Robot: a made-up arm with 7 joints.
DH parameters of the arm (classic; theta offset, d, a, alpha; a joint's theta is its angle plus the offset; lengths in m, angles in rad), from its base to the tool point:
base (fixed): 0 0 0 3.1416
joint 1: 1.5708 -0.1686 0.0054 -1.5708
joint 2: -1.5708 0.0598 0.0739 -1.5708
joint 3: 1.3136 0 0.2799 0
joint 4: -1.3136 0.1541 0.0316 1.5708
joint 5: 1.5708 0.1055 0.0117 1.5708
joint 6: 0 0.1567 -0.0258 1.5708
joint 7: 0 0.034 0.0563 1.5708
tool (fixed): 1.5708 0.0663 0 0
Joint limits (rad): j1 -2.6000..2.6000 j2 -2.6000..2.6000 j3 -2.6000..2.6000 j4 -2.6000..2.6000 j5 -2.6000..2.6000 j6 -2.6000..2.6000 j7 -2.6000..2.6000
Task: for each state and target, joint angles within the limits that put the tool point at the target. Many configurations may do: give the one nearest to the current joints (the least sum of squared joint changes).
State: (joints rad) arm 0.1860 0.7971 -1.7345 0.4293 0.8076 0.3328 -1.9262
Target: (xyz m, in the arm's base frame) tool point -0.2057 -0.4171 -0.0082
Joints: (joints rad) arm -0.1280 0.6987 -1.4366 0.2811 0.7516 0.3540 -1.7282
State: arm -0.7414 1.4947 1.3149 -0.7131 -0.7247 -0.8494 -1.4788
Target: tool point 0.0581 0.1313 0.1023
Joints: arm -0.2215 2.1298 0.7662 -1.3065 -1.1880 -0.4812 -1.8252
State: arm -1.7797 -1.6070 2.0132 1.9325 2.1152 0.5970 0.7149
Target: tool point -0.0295 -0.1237 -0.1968
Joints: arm -1.5690 -2.3237 2.4849 1.9276 1.7716 0.4997 0.8549
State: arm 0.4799 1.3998 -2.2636 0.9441 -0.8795 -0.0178 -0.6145
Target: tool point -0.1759 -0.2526 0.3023
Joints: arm -0.1187 1.8259 -1.7447 0.4859 -1.3598 -0.1921 -1.0024
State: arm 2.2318 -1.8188 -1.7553 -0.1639 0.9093 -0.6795 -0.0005
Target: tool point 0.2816 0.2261 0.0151
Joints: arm 1.7643 -1.8634 -2.0129 -0.1539 0.7752 -0.7476 -0.1304
